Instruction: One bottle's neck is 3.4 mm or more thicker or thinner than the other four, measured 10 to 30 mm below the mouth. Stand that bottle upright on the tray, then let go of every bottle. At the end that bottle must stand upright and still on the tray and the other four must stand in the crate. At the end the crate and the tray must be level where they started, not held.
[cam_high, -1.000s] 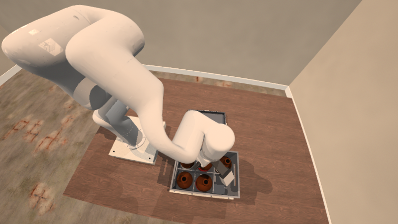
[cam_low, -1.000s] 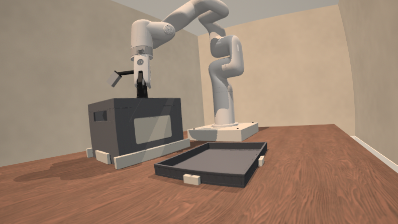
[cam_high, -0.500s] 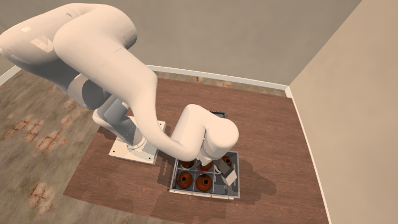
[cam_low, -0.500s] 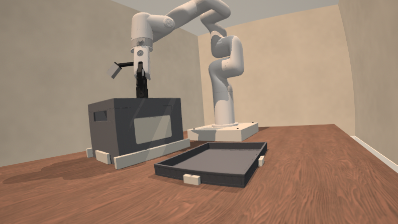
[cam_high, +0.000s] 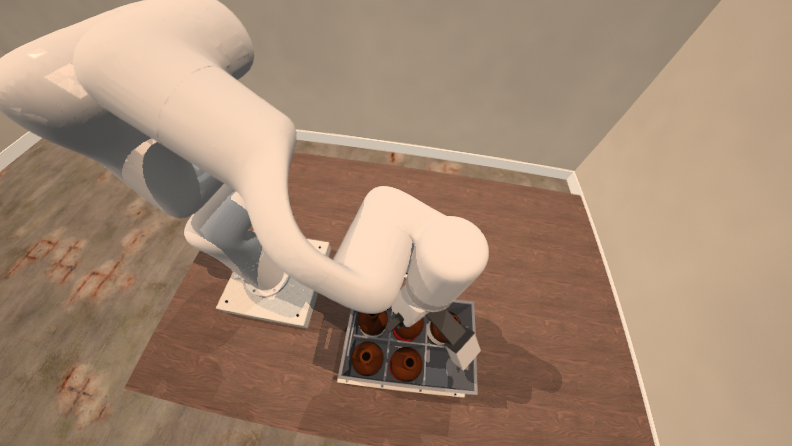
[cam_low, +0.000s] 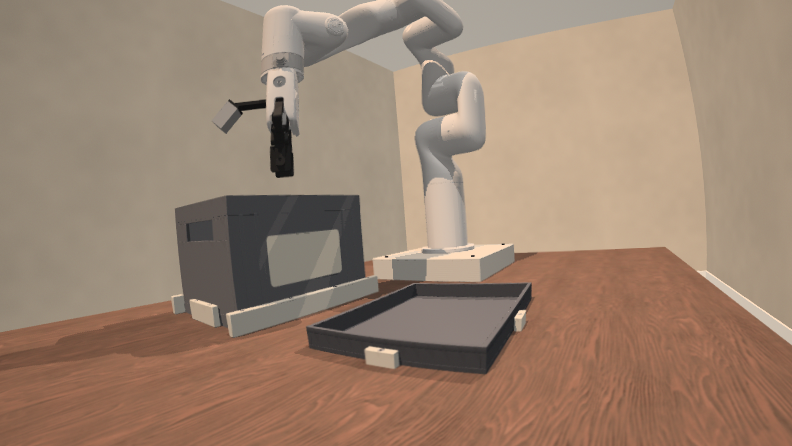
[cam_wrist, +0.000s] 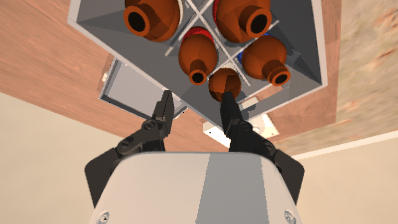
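Now: hand 150 mm above the dark grey crate, 50 mm to the left of it and 10 mm past it. The rest, counted from my hand: dark tray (250 mm to the left, 220 mm below, 40 mm ahead); brown bottle (140 mm below).
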